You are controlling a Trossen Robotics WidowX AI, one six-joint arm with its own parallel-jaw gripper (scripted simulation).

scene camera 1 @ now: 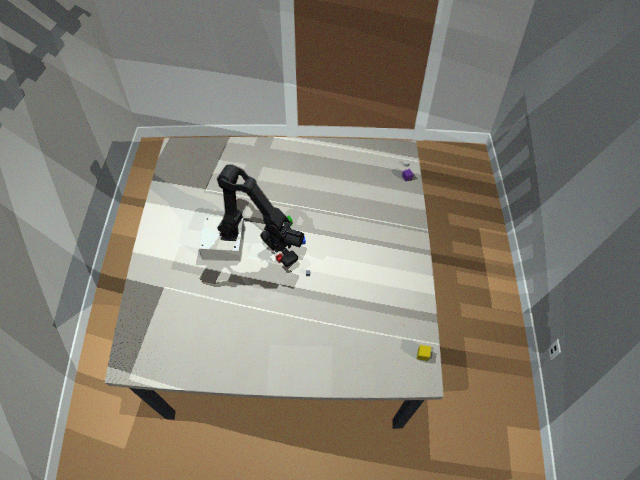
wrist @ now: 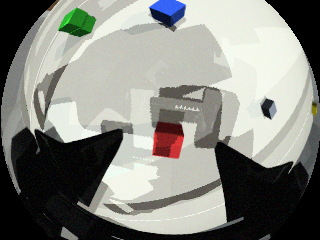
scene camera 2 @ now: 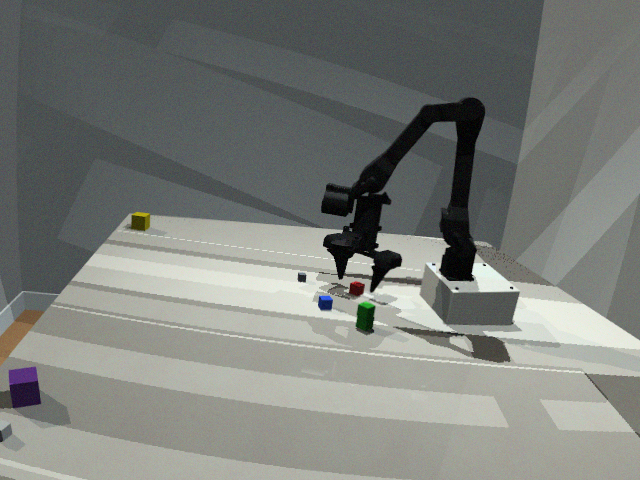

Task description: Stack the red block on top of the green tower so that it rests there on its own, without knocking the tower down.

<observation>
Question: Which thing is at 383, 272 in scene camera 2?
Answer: My gripper.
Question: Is my gripper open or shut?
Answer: Open.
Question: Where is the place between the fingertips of my gripper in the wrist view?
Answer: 170, 141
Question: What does my gripper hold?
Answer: Nothing.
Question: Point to a red block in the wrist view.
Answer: At 169, 137
</observation>
